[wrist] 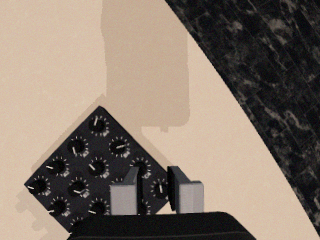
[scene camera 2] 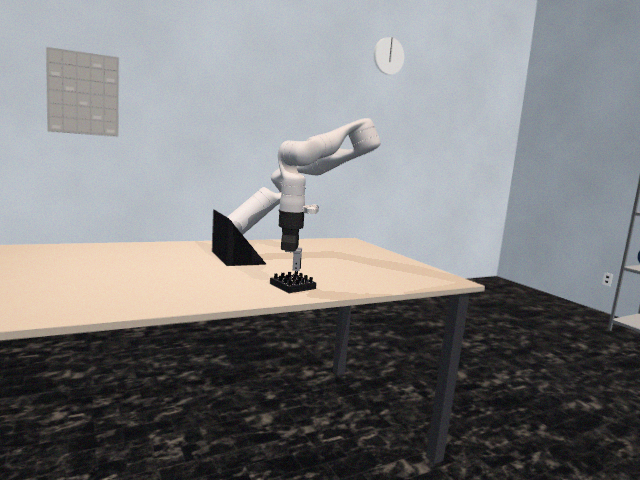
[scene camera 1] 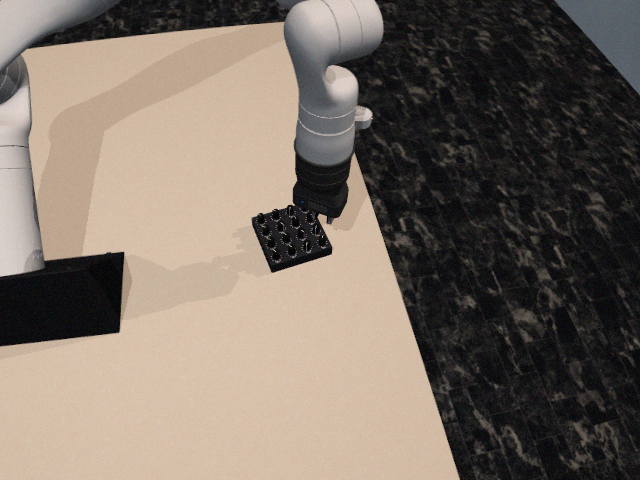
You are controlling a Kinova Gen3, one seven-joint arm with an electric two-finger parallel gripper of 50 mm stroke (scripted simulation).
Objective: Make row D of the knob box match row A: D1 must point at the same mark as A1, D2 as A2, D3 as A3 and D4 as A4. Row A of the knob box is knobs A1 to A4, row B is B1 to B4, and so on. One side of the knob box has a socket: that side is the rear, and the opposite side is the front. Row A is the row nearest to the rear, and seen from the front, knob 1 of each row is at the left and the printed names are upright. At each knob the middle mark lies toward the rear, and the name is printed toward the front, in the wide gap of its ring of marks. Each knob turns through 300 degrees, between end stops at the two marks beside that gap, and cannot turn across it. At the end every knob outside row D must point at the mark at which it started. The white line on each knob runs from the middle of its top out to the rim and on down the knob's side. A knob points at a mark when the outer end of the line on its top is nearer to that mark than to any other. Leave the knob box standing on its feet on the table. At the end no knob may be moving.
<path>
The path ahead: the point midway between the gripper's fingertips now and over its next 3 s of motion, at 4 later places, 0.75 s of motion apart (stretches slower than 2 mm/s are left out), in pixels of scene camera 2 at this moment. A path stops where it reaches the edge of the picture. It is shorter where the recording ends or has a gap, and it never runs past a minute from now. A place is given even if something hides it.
My gripper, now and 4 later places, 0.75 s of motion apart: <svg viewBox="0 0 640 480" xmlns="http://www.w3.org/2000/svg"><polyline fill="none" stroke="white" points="296,269 293,265 292,264 290,269 290,276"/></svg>
</path>
